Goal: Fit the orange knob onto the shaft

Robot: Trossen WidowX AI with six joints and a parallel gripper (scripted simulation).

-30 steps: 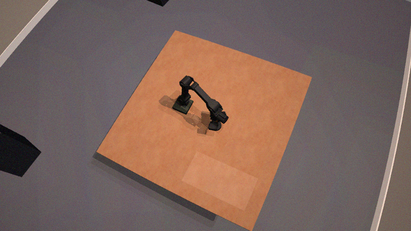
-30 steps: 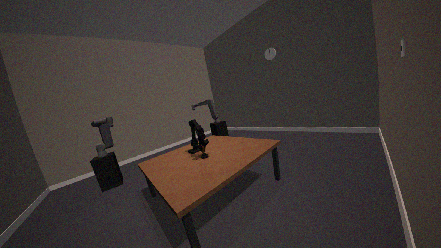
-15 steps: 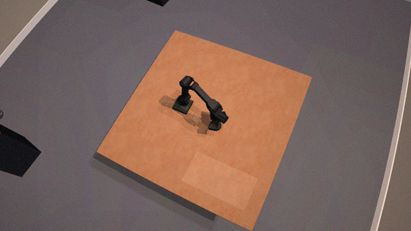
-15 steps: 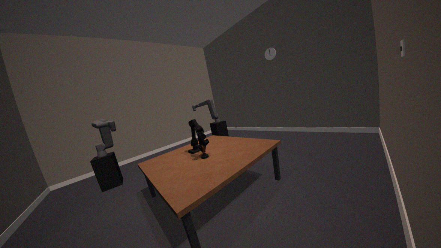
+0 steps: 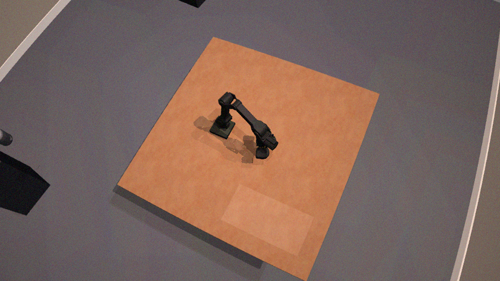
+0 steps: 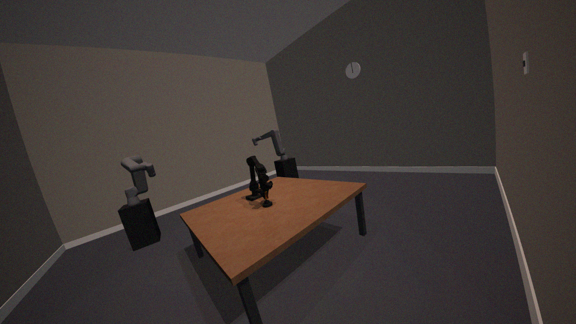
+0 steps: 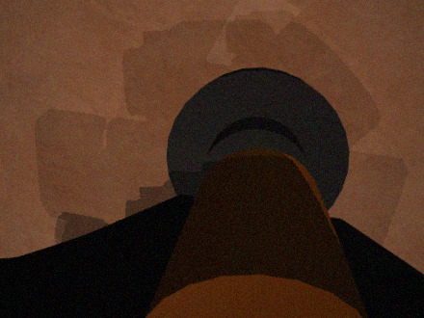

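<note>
My gripper tip is now 20 mm below the orange knob. From my gripper tip the other things lie so: pedestal (40 mm below).
</note>
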